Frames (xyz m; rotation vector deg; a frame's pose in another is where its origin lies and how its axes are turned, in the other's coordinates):
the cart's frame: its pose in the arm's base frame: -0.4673 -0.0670 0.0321 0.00 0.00 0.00
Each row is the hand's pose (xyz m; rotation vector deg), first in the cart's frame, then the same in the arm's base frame.
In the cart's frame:
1: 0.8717 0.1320 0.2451 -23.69 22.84 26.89
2: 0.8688 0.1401 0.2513 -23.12 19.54 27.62
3: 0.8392 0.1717 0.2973 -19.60 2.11 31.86
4: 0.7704 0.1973 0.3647 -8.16 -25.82 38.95
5: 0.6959 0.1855 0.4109 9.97 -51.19 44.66
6: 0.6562 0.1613 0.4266 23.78 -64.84 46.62
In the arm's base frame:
1: 0.4044 0.0650 0.2772 -23.69 22.84 26.89
2: 0.4015 0.0731 0.2834 -23.12 19.54 27.62
3: 0.3719 0.1047 0.3294 -19.60 2.11 31.86
4: 0.3031 0.1303 0.3968 -8.16 -25.82 38.95
5: 0.2286 0.1185 0.4430 9.97 -51.19 44.66
6: 0.1889 0.0943 0.4587 23.78 -64.84 46.62

